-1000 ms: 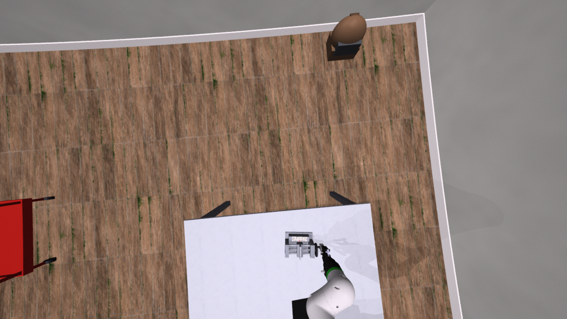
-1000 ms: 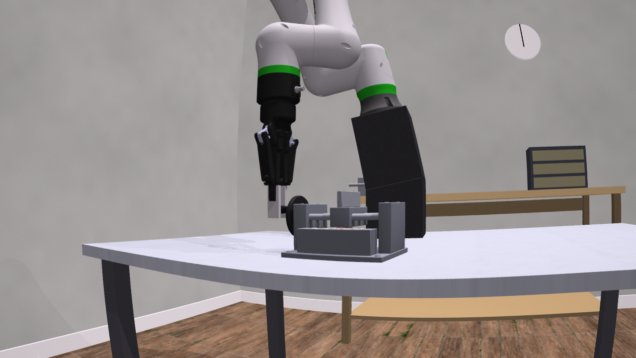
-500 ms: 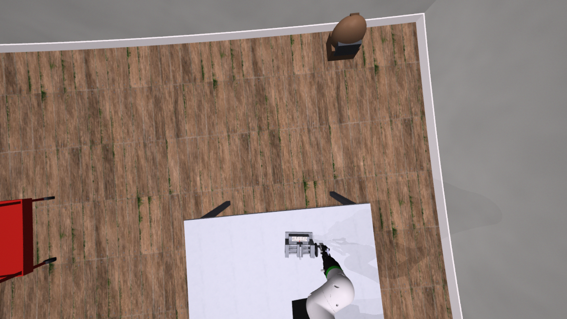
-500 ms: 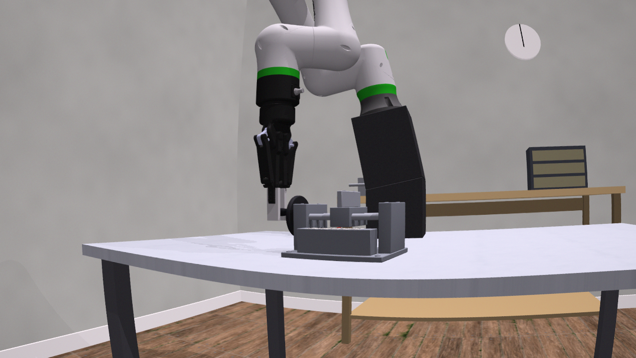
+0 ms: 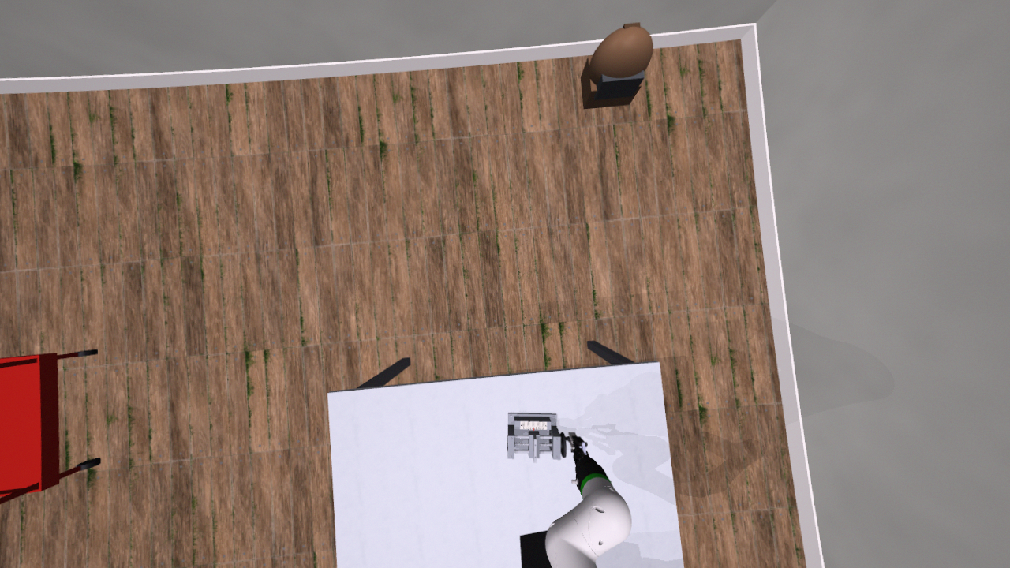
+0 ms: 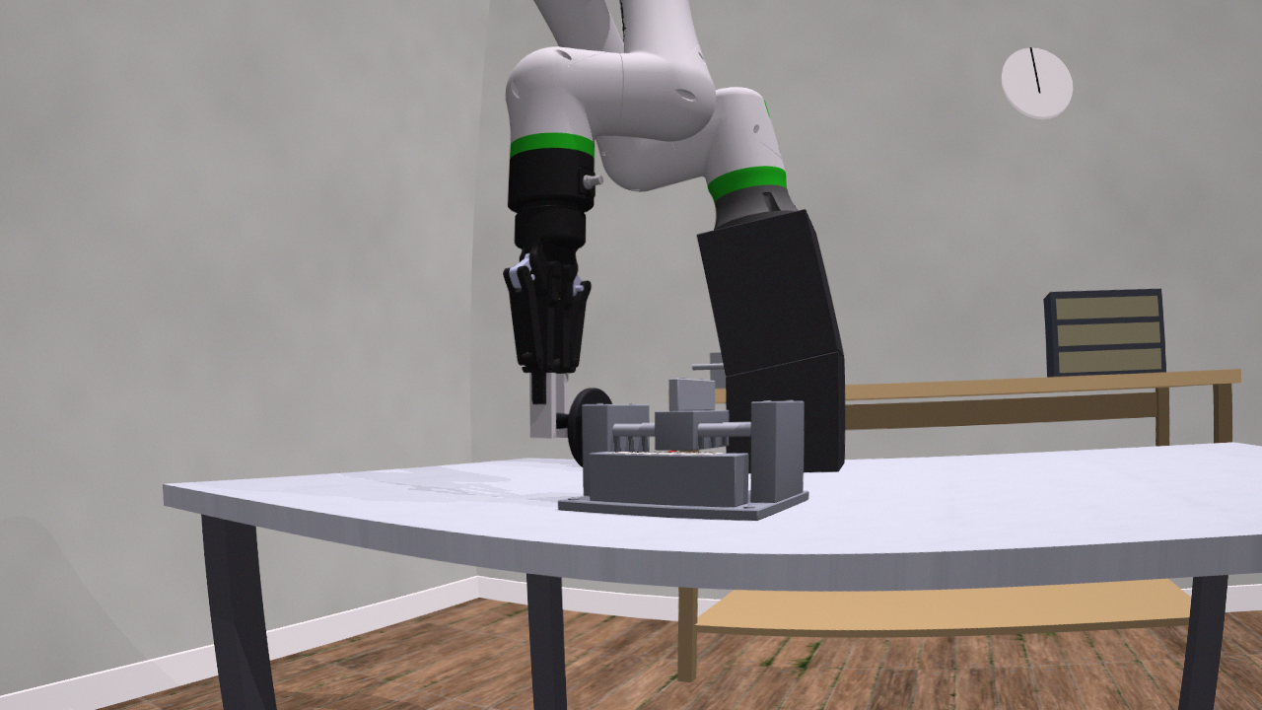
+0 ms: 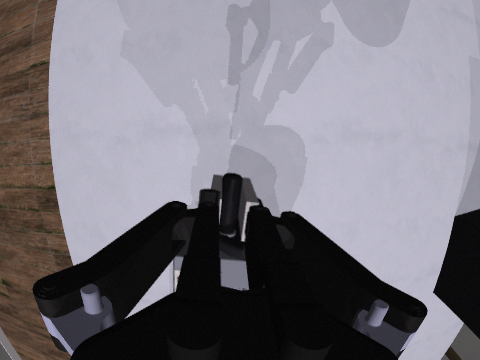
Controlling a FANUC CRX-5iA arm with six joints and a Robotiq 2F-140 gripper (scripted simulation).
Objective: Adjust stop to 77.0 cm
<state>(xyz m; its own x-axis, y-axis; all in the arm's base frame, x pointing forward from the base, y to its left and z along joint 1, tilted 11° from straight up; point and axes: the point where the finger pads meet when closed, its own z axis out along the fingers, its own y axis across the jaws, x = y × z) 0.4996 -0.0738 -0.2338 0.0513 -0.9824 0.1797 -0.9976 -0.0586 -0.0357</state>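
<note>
Now: the crank handle 20 mm below my hand. From my hand the other things lie so: handwheel 20 mm to the left, 20 mm below, 10 mm behind; then stop carriage 150 mm to the left, 20 mm behind, 10 mm below.
</note>
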